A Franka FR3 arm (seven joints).
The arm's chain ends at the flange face. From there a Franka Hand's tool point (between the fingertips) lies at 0.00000 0.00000 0.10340 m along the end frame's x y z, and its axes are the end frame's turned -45 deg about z.
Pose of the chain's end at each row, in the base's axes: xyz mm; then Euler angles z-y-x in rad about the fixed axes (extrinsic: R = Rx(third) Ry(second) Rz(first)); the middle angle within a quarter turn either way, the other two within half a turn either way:
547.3 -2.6 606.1 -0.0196 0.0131 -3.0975
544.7 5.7 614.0 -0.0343 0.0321 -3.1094
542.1 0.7 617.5 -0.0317 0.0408 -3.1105
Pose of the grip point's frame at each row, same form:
548.7 2.0 502.8 -0.8050 0.0131 -3.0975
548.0 9.0 510.7 -0.8197 0.0321 -3.1094
546.3 3.9 514.2 -0.8171 0.0408 -3.1105

